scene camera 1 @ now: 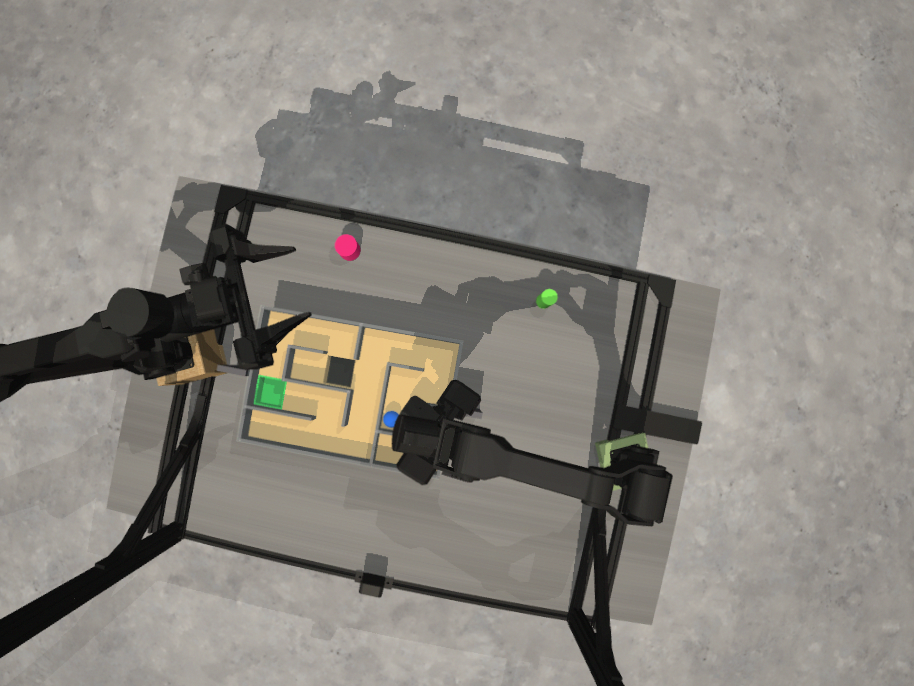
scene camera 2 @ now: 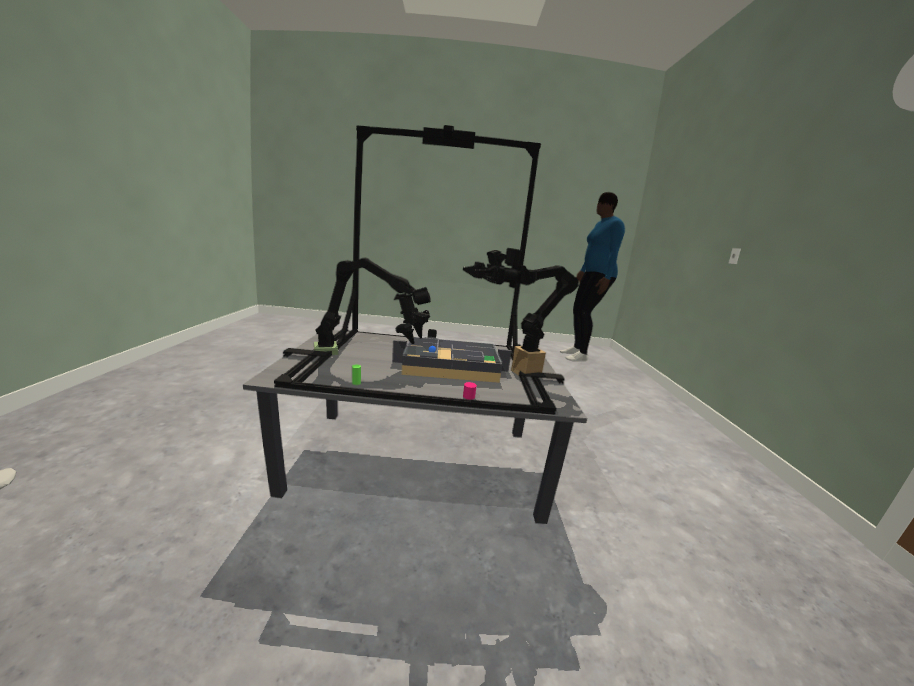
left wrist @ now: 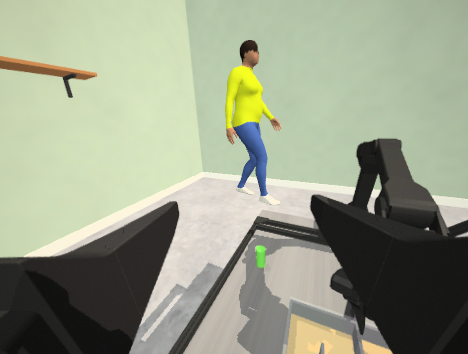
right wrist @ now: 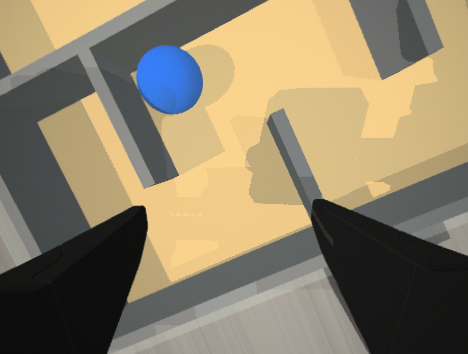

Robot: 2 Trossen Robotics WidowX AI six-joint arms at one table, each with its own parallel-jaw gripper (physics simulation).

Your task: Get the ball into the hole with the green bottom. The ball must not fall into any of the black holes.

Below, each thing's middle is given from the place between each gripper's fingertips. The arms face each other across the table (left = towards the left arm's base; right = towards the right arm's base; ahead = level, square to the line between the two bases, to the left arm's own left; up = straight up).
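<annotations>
My right gripper is 40 mm above the tan maze board [scene camera 1: 336,388], and I find this gripper 160 mm to the right of the board and 20 mm short of it.
From my left hand, the tan maze board is 39 cm below, 3 cm to the right and 16 cm behind.
</annotations>
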